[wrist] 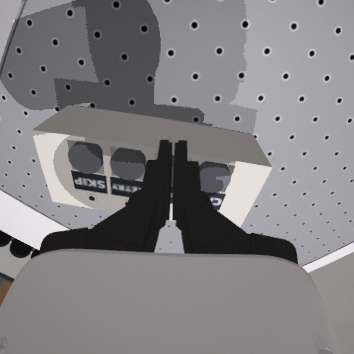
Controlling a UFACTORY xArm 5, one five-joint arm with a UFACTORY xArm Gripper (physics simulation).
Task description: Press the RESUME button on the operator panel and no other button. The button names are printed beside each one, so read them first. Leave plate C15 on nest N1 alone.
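Places are measured from the arm's base along level axes (x left, y back, z up), in centimetres.
Where they show: gripper, fingertip midpoint: (172,158).
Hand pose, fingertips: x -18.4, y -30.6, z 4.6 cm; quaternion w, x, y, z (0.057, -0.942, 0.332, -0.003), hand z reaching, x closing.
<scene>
Things, the pixels of their top centre, and the offset from my fingertips. "pt": a spot on its surface instead. Level surfaces: height alone.
- operator panel at its top centre: (146,189) dx -3.2, dy -1.0, dz +0.0 cm
- round grey button at its top centre: (84,159) dx -5.0, dy +3.5, dz +0.0 cm
- printed label SKIP at its top centre: (89,182) dx -6.6, dy +1.9, dz -0.3 cm
- partly covered label at a spot on its surface: (123,187) pt dx -4.8, dy +0.0, dz -0.3 cm
- mostly covered label at a spot on its surface: (216,201) pt dx +0.2, dy -5.2, dz -0.3 cm
- grey perforated plate surface at its surface level: dz -5.6 cm
The operator panel (150,125) is a pale box seen upside down in the middle of the wrist view. A round grey button (85,157) at its left has the printed label SKIP (89,182). The round button (128,163) beside it has a partly covered label (123,187) ending in "ETRY". Another round button (214,176) right of the fingers has a mostly covered label (216,201) with a "C" showing. My gripper (172,158) is shut and empty, its fingertips over the panel between the second and the right button. The fingers hide that stretch, and no RESUME label is readable.
A grey perforated plate surface (300,65) surrounds the panel, with dark shadows behind it. A pale edge strip (30,215) runs at the lower left, with dark round things (20,248) beyond it. Plate C15 and nest N1 cannot be made out.
</scene>
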